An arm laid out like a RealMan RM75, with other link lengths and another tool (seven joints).
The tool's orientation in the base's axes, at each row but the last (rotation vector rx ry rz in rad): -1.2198 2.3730 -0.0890; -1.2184 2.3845 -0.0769; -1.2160 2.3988 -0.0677; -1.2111 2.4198 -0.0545
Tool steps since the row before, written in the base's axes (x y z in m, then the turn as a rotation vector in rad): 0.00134 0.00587 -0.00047 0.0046 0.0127 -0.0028; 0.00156 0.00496 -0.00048 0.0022 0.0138 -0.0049; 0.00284 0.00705 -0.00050 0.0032 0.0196 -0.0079; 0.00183 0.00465 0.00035 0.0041 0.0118 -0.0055
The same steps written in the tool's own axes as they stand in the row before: -0.00508 0.00266 0.00189 -0.0112 0.0049 0.0064; -0.00447 0.00195 0.00185 -0.0100 0.0079 0.0074; -0.00675 0.00228 0.00270 -0.0140 0.0114 0.0114; -0.00467 0.00141 0.00112 -0.0093 0.0054 0.0084
